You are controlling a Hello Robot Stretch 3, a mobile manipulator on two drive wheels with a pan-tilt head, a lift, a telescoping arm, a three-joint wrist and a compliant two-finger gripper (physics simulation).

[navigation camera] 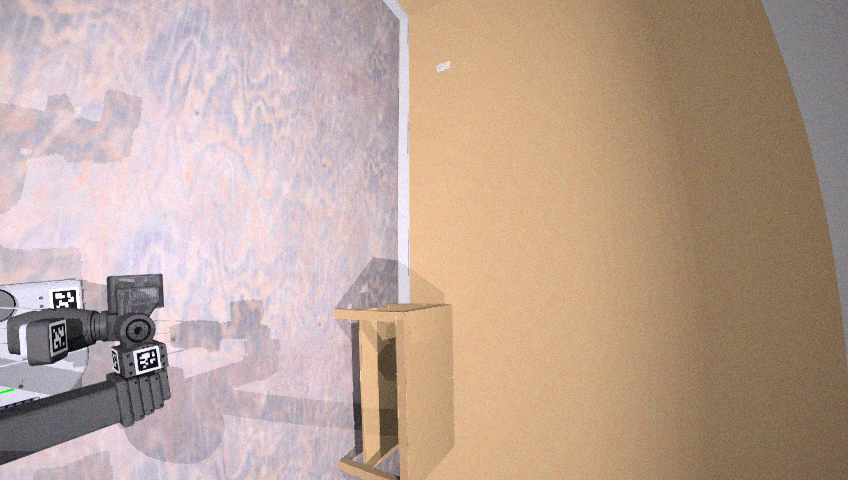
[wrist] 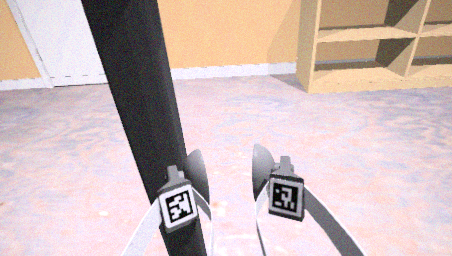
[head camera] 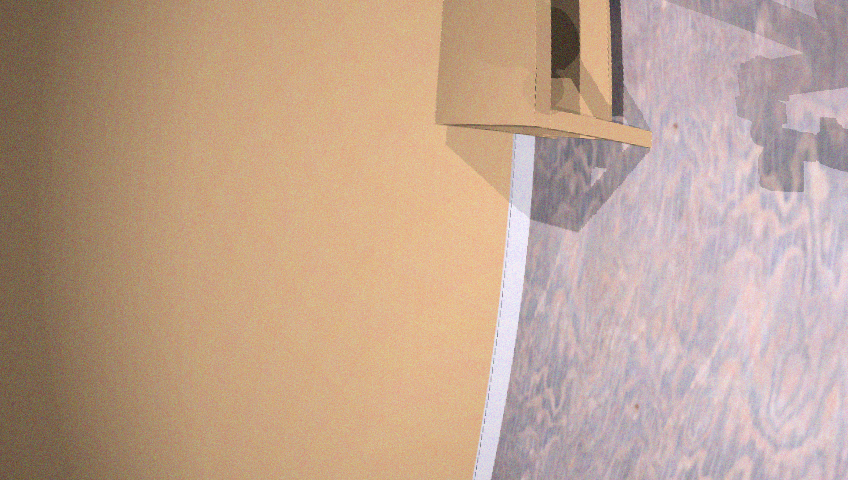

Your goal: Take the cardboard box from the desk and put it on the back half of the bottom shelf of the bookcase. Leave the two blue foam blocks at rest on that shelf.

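Note:
My gripper is open in the wrist view, with floor showing between its two fingertips and nothing held. The navigation view shows my wrist and gripper body at the lower left; the fingertips cannot be made out there. The cardboard box and the two blue foam blocks do not show in these views. A wooden piece of furniture with a broad flat face and end panels stands against the wall; I cannot tell whether it is the desk. A wooden shelf unit with a vertical divider stands at the upper right of the wrist view, well beyond the gripper.
A black post crosses the left of the wrist view. A white door is in the wall behind it. A white baseboard runs between wall and floor. My dark arm extends at the lower left of the navigation view.

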